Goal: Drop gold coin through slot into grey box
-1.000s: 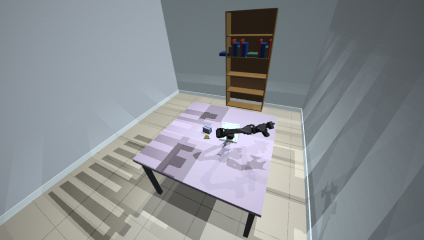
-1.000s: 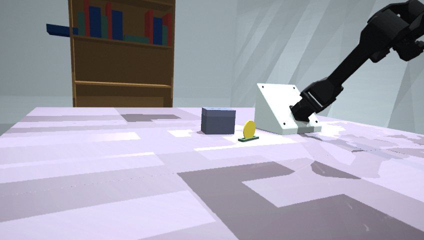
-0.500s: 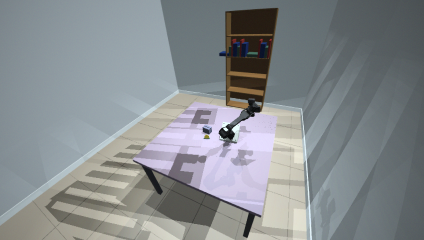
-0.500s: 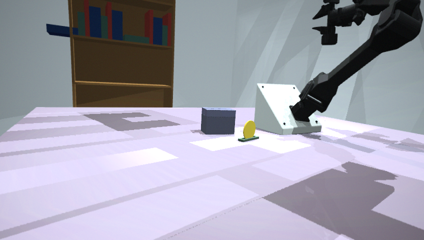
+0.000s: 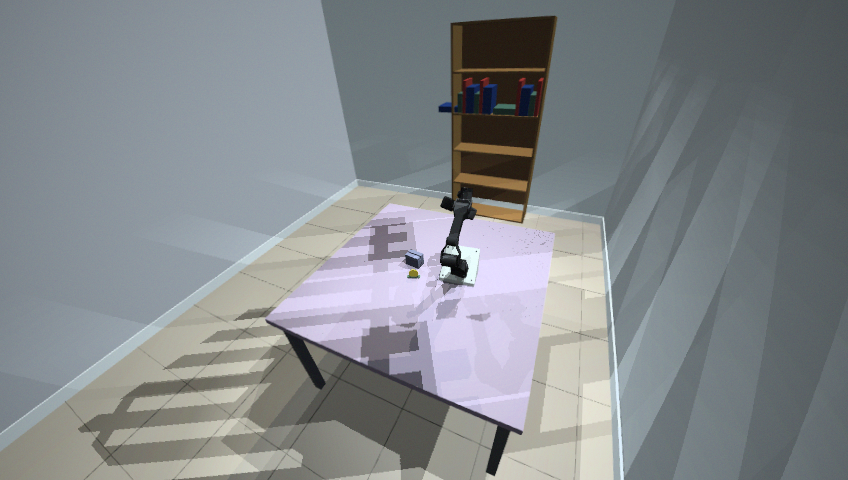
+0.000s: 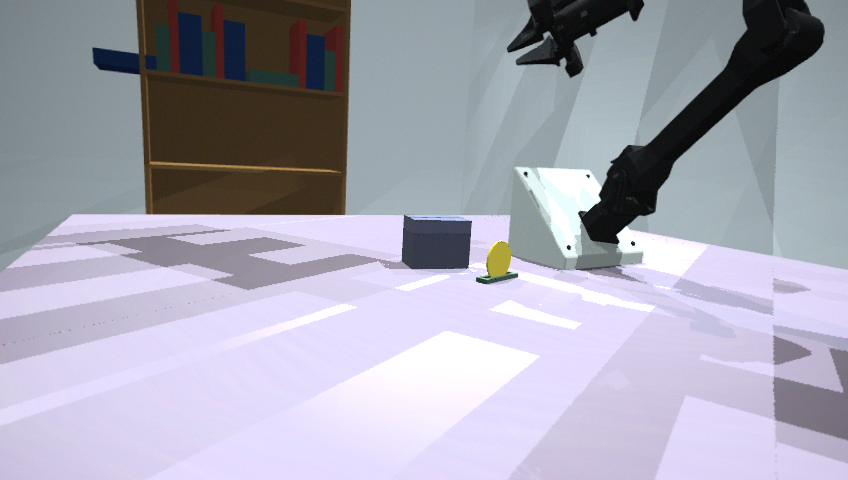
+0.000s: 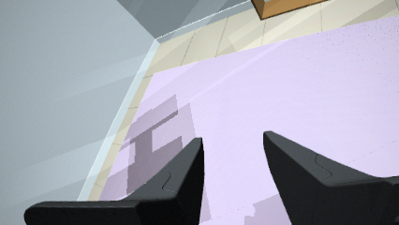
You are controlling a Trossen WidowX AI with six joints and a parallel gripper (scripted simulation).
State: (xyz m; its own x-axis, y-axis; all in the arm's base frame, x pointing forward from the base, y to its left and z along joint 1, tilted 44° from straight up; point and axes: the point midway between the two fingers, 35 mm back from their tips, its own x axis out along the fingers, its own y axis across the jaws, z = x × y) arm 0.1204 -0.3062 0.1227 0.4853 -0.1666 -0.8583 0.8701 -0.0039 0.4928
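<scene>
Now: the coin 33 cm below my gripper tip, 25 cm to the left of it and 16 cm ahead of it.
</scene>
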